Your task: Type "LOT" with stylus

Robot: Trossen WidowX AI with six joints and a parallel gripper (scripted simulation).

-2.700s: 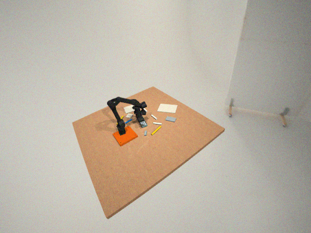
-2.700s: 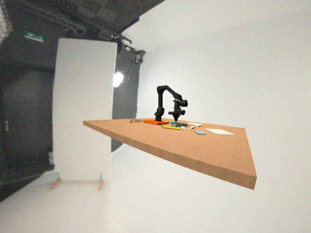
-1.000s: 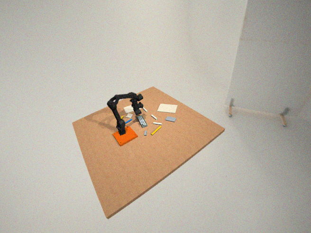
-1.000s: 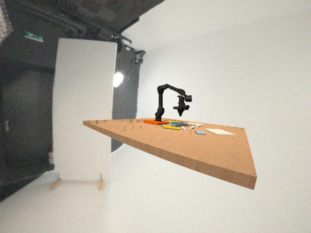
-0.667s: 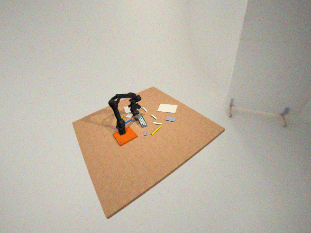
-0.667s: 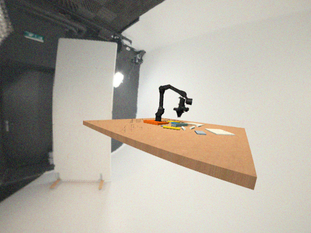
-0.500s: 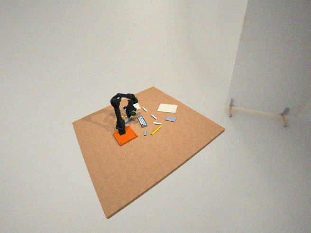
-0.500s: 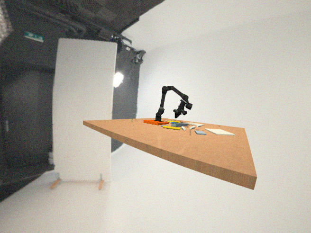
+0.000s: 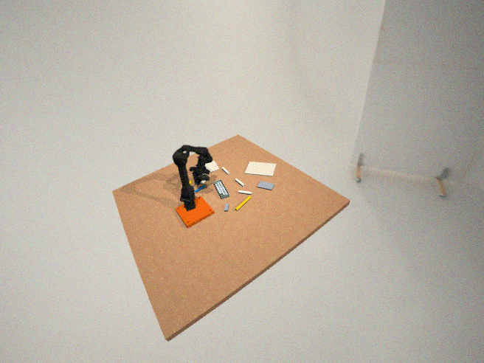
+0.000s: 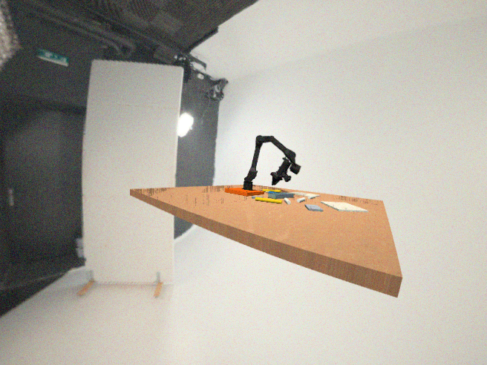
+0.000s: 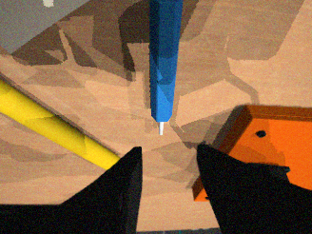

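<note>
The blue stylus is 20 mm behind my gripper tip, 10 mm to the right of it and 60 mm below it. Also, from my gripper tip: small grey block: 110 mm ahead, 280 mm to the right, 60 mm below; yellow stick: 220 mm ahead, 310 mm to the right, 50 mm below; cream pad: 520 mm ahead, 30 mm to the right, 60 mm below.
</note>
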